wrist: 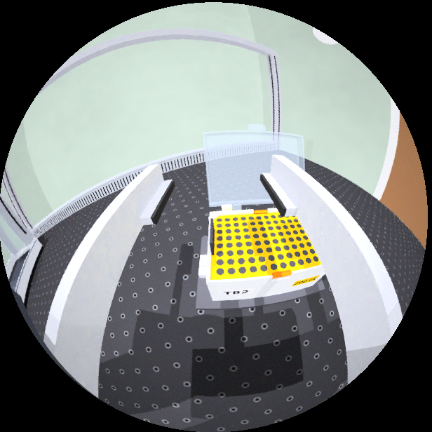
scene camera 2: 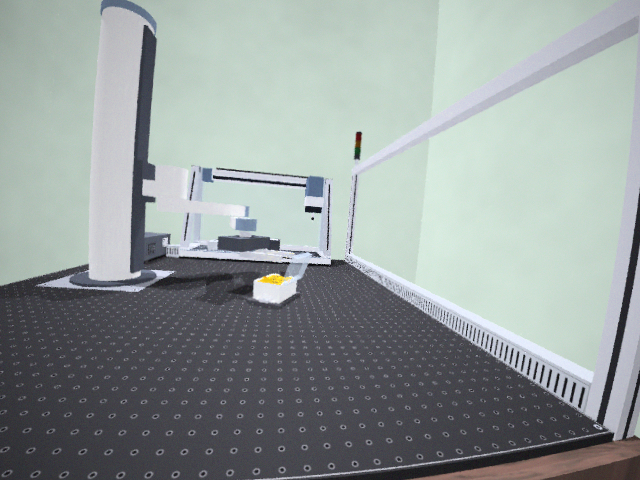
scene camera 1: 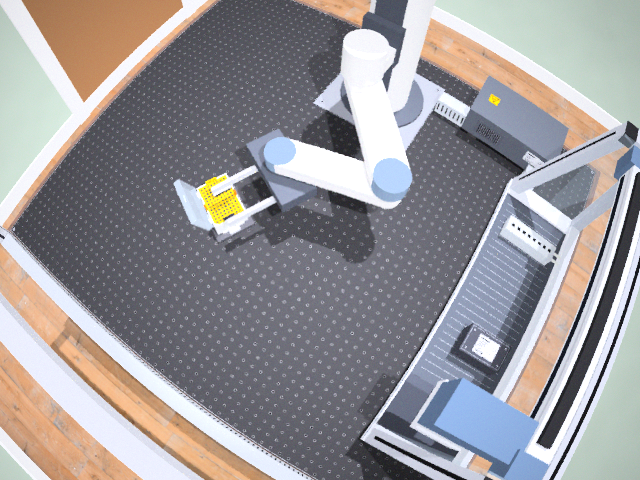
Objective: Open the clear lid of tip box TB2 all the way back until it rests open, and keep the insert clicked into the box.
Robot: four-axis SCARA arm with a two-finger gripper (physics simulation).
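Frame: origin at the arm's base, x ahead, y left, z up, level; metres.
Seen in the pictures: gripper, fingertip midpoint: [scene camera 2: 288,257] [scene camera 1: 219,207]; arm's base at its link origin: [scene camera 2: 115,281].
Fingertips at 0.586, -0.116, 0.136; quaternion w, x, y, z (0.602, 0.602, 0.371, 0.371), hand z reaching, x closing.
Observation:
Pixels of each thing's top centre, then the offset from my fingertips to it, as dx, dy, dz. "spot": a spot on its surface instead.
- Tip box TB2 at its top centre: [scene camera 1: 219,198] [scene camera 2: 276,277] -0.033, -0.037, -0.057
- clear lid at a spot on its surface: [scene camera 1: 190,205] [scene camera 2: 299,269] spot: +0.031, -0.074, -0.023
- grey control box at a spot on its surface: [scene camera 1: 516,121] spot: -0.680, +0.503, -0.008
- blue head at a spot on its surface: [scene camera 1: 480,418] spot: +0.152, +0.641, +0.365
- small dark block at a spot on its surface: [scene camera 1: 483,347] spot: -0.053, +0.684, -0.003
Tip box TB2 [scene camera 1: 221,227] [scene camera 2: 273,293] [wrist: 265,293] is white and stands on the dark perforated table. Its yellow insert [scene camera 1: 223,200] [scene camera 2: 273,280] [wrist: 245,247] sits level inside the rim, with orange tabs at two edges. The clear lid [scene camera 1: 190,205] [scene camera 2: 298,266] [wrist: 240,172] stands raised at the back edge and leans outward past upright, away from the box. My gripper [scene camera 1: 227,209] [scene camera 2: 279,254] [wrist: 215,168] is shut to its narrowest, with a wide gap between the fingers and nothing held. The fingers hang above the box; in the wrist view the right one overlaps its edge.
The arm's column [scene camera 1: 408,62] [scene camera 2: 116,144] stands on a pale base plate. A grey control box [scene camera 1: 516,121] is beside it. A framed gantry station [scene camera 1: 449,304] [scene camera 2: 261,174] holds a blue head [scene camera 1: 480,418] [scene camera 2: 314,187] and a small dark block [scene camera 1: 483,347]. A low rail [scene camera 2: 465,315] borders the table.

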